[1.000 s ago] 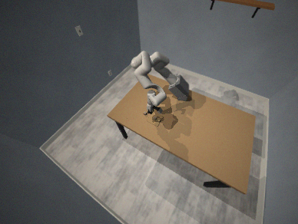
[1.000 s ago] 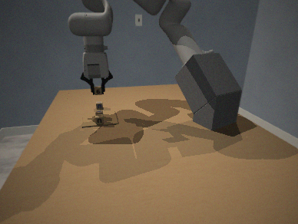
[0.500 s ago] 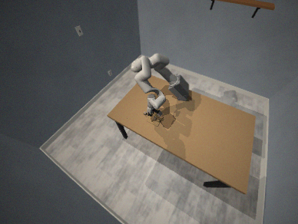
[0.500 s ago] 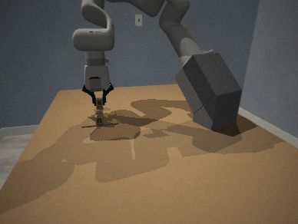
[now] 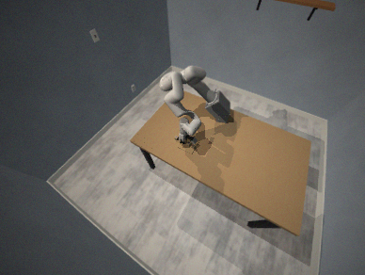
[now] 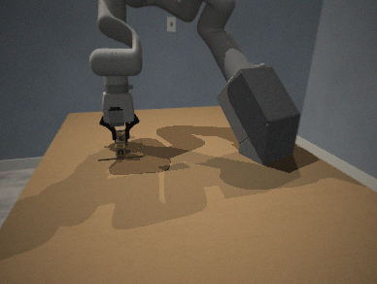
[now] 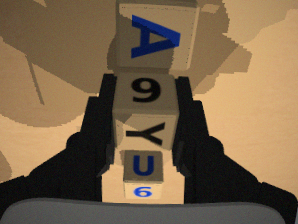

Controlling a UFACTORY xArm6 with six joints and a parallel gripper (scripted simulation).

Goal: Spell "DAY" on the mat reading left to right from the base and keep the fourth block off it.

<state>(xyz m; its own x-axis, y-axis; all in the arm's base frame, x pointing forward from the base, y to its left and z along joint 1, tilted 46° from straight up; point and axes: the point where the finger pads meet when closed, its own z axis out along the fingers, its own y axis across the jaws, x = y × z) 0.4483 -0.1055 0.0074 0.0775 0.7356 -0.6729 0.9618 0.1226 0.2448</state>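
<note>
Right now my hand is 1 cm short of the thin tan mat, 5 cm to the right of it and 3 cm above it.
</note>
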